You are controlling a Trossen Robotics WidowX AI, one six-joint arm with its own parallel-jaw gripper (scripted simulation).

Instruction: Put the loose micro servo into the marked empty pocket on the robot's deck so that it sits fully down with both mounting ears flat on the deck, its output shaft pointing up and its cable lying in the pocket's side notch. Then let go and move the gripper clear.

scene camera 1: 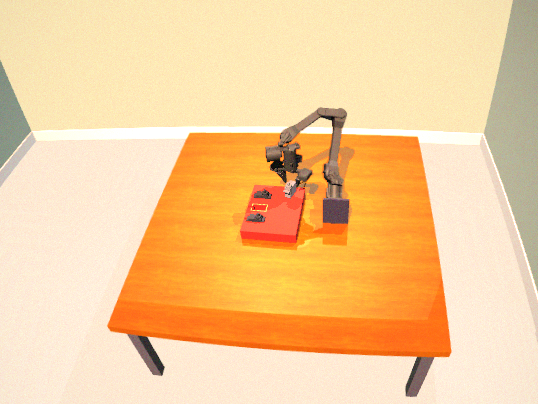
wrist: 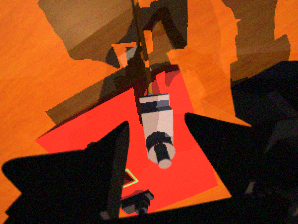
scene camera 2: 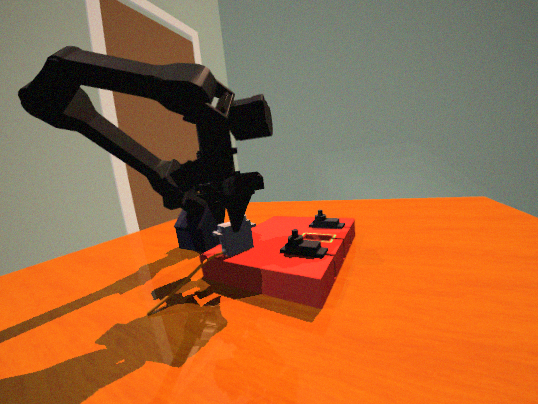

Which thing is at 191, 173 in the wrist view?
A red deck.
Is my gripper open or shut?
Open.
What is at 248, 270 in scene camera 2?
A red deck.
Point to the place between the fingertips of my gripper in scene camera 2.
228, 228
